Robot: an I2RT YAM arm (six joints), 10 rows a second.
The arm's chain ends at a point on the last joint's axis. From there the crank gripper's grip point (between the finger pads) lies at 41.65 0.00 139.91 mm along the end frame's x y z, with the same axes.
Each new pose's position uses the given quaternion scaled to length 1; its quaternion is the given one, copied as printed.
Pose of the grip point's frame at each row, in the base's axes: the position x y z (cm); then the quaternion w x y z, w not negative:
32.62, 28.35, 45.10, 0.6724, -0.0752, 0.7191, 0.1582
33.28, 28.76, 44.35, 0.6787, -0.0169, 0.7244, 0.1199
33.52, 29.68, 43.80, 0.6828, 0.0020, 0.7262, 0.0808
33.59, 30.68, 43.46, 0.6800, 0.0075, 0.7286, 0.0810
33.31, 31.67, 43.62, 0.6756, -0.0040, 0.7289, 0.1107
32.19, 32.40, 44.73, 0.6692, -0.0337, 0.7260, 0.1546
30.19, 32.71, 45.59, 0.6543, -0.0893, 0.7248, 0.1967
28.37, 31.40, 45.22, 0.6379, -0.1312, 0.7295, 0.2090
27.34, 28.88, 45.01, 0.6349, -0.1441, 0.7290, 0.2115
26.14, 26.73, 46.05, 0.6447, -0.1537, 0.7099, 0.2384
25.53, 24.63, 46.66, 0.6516, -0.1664, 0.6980, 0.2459
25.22, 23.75, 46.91, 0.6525, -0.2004, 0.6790, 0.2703
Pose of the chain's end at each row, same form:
19.77, 23.32, 49.87, 0.6724, -0.0752, 0.7191, 0.1582
19.91, 25.43, 49.16, 0.6787, -0.0169, 0.7244, 0.1199
19.92, 27.60, 48.69, 0.6828, 0.0020, 0.7262, 0.0808
20.02, 28.67, 48.45, 0.6800, 0.0075, 0.7286, 0.0810
19.91, 28.74, 48.60, 0.6756, -0.0040, 0.7289, 0.1107
19.17, 27.97, 49.61, 0.6692, -0.0337, 0.7260, 0.1546
17.95, 26.55, 50.62, 0.6543, -0.0893, 0.7248, 0.1967
16.75, 24.48, 50.71, 0.6379, -0.1312, 0.7295, 0.2090
15.88, 21.76, 50.58, 0.6349, -0.1441, 0.7290, 0.2115
14.87, 18.85, 50.94, 0.6447, -0.1537, 0.7099, 0.2384
14.34, 16.43, 51.21, 0.6516, -0.1664, 0.6980, 0.2459
14.62, 14.62, 51.09, 0.6525, -0.2004, 0.6790, 0.2703

